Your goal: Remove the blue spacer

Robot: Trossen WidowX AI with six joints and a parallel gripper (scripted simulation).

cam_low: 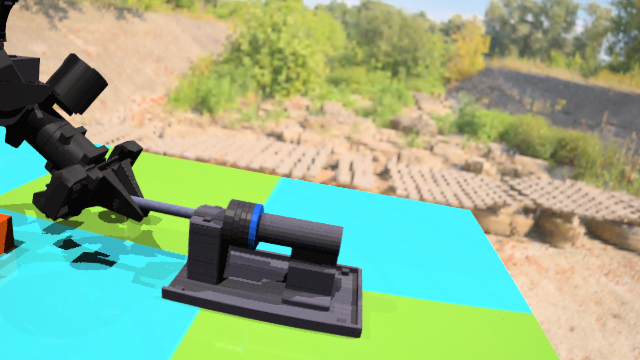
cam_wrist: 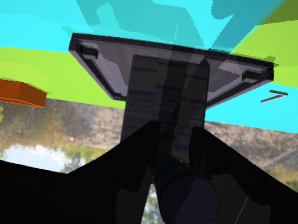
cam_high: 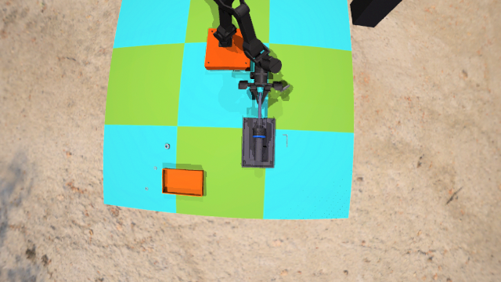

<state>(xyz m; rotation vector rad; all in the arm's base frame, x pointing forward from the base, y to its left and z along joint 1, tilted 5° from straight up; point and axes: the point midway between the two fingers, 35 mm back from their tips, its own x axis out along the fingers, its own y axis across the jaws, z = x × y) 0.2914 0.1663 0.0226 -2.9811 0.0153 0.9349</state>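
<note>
Now: the shaft 6 cm ahead of my gripper tip and 2 cm above it. Also, from my gripper tip: blue spacer 14 cm ahead, 2 cm above; black spacer 13 cm ahead, 2 cm above; nut 19 cm ahead, 44 cm to the right, 6 cm below.
</note>
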